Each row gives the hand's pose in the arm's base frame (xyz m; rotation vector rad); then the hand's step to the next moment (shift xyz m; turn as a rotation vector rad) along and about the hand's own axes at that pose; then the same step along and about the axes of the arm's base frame.
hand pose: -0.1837 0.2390 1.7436 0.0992 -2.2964 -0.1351
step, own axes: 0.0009 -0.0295 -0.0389 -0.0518 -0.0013 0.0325
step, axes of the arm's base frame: 0.0293 -0.0319 0.0226 0.0102 0.0068 -0.0599
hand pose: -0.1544 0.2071 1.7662 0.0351 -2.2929 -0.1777
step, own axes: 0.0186 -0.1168 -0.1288 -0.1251 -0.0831 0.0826
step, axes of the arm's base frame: 0.0798 -0.1322 0.0820 0.0191 -0.0622 -0.1586
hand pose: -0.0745 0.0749 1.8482 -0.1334 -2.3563 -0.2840
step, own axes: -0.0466 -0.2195 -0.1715 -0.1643 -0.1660 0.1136
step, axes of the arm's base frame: 0.1099 -0.2552 0.0508 0.0114 -0.1356 -0.2212
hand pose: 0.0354 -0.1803 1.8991 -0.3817 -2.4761 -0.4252
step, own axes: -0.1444 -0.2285 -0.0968 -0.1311 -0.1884 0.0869
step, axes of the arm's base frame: 0.0794 -0.2694 -0.0598 -0.0092 -0.1604 -0.1855
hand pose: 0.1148 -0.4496 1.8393 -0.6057 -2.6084 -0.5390
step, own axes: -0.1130 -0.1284 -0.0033 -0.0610 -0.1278 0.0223
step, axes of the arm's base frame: 0.0317 -0.1452 -0.0848 -0.0184 -0.1161 -0.0820
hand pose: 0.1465 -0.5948 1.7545 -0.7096 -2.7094 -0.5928
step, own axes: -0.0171 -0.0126 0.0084 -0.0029 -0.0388 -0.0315
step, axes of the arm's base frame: 0.0065 -0.0131 -0.0175 -0.0126 -0.0463 0.0143
